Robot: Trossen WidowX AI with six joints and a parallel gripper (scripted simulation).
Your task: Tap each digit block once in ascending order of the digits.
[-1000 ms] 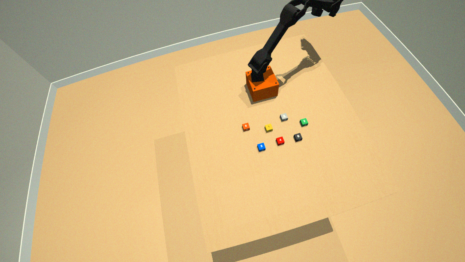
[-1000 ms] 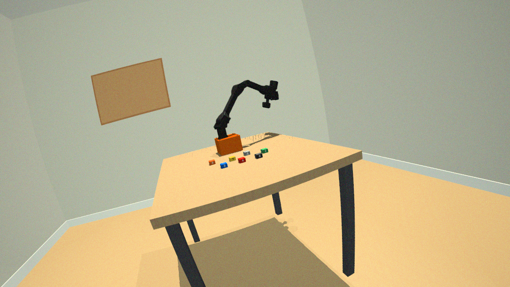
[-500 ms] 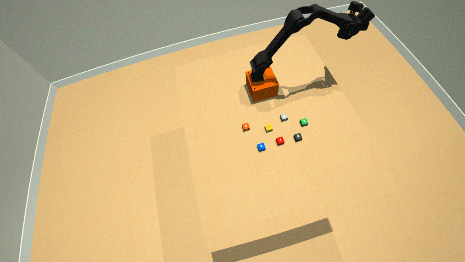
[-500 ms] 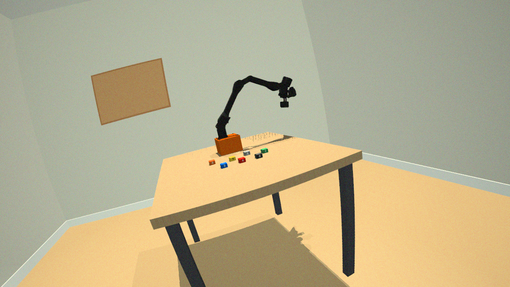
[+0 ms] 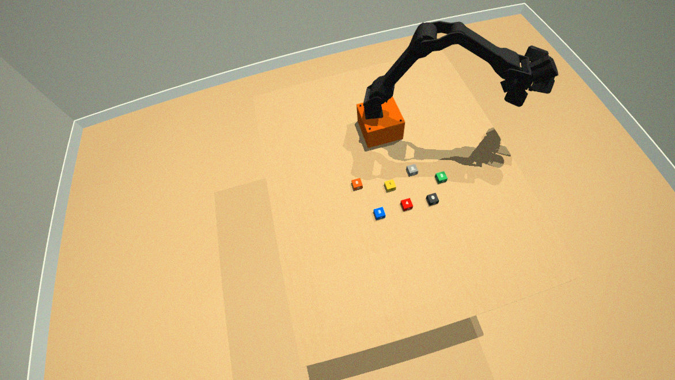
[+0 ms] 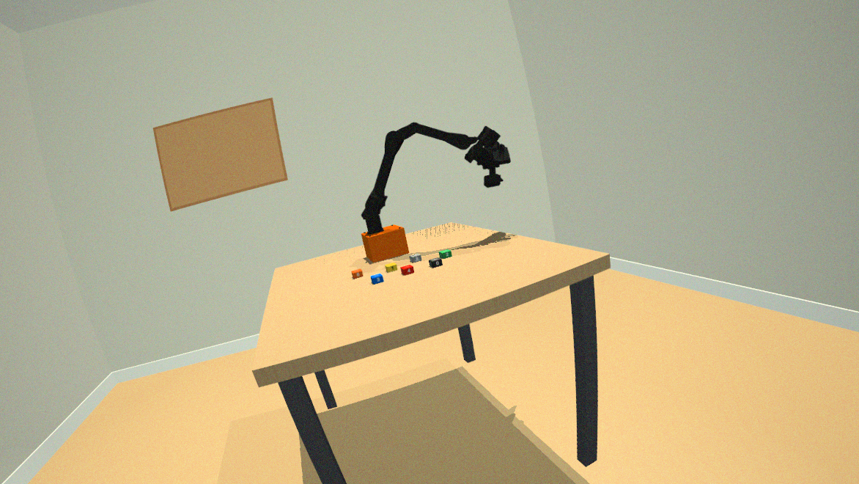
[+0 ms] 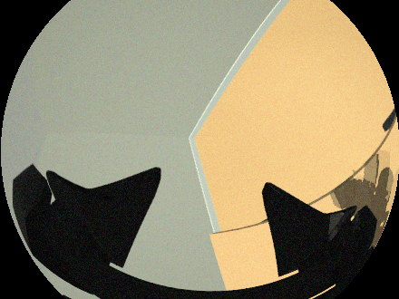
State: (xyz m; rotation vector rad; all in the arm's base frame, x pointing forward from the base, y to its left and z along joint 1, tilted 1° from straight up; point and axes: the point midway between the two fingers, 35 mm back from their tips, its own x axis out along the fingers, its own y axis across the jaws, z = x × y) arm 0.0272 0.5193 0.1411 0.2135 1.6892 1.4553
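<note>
The black block lies 33 cm ahead of my gripper tip, 37 cm to the right of it and 22 cm below it. Round my gripper tip: yellow block 26 cm ahead, 51 cm to the right, 22 cm below; then grey block 20 cm ahead, 42 cm to the right, 22 cm below; then green block 25 cm ahead, 33 cm to the right, 22 cm below.
</note>
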